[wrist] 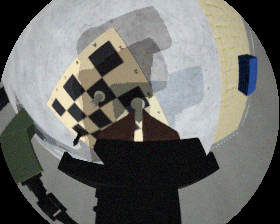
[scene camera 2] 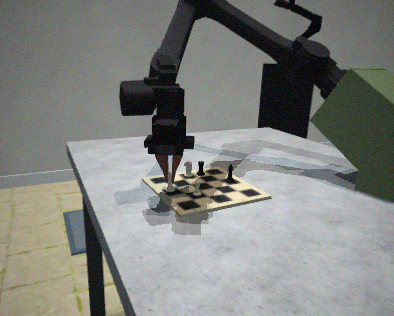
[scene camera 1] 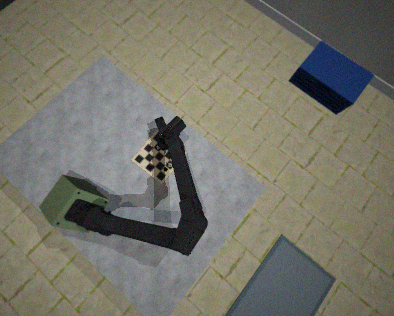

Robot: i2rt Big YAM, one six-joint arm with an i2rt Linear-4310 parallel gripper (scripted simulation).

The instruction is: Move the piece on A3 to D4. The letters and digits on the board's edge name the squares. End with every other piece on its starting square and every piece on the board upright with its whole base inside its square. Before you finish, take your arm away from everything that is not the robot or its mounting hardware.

A chessboard shows in the wrist view, in scene camera 2 and in scene camera 1 (148,155). The same spot on the chessboard: (wrist: 106,64) is (scene camera 2: 188,203).
